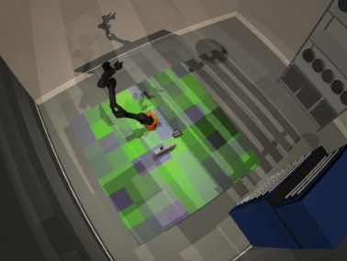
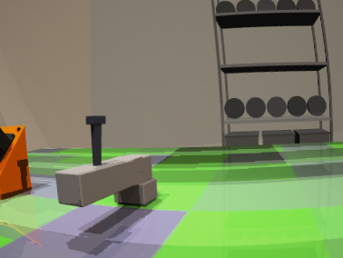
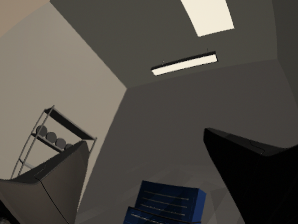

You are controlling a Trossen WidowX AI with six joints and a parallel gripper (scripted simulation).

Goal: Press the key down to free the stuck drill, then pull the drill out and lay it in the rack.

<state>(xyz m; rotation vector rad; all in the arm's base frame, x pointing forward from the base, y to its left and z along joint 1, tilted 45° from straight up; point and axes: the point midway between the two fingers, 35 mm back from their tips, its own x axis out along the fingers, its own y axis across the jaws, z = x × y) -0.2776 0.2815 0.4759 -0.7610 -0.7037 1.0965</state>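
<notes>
My gripper tip is 56 cm above the key, 51 cm short of it and 6 cm to the right of it. From my gripper tip the other things lie so: rack (64 cm below, 44 cm ahead, 26 cm to the left); block (62 cm below, 51 cm ahead, 10 cm to the left); drill (61 cm below, 51 cm ahead, 12 cm to the left).
</notes>
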